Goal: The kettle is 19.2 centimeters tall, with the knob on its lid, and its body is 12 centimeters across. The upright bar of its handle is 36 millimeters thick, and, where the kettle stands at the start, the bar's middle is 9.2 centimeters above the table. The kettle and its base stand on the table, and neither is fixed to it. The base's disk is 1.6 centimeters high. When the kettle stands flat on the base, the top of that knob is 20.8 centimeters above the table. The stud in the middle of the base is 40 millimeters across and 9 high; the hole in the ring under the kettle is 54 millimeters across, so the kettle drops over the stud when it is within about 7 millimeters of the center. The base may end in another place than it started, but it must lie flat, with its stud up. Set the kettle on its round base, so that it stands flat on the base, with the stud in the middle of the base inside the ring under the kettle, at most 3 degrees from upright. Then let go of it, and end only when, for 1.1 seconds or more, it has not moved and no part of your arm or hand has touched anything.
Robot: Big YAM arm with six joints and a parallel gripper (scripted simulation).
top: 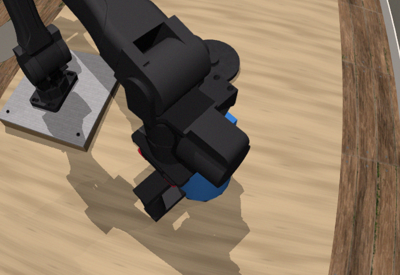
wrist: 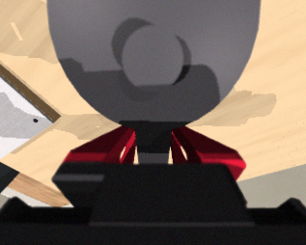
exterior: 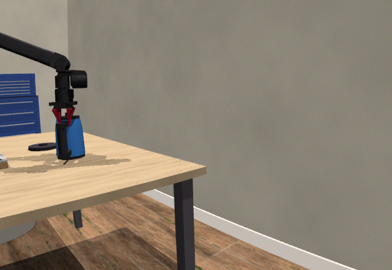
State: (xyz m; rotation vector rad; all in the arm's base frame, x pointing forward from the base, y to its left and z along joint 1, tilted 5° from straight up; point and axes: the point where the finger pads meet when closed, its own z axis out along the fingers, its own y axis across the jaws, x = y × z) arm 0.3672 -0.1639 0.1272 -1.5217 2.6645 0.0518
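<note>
The blue kettle is 20 mm ahead of my hand, 30 mm to the left of it and 50 mm below it. Also, from my hand: black round base (20 mm behind, 360 mm to the left, 140 mm below).
</note>
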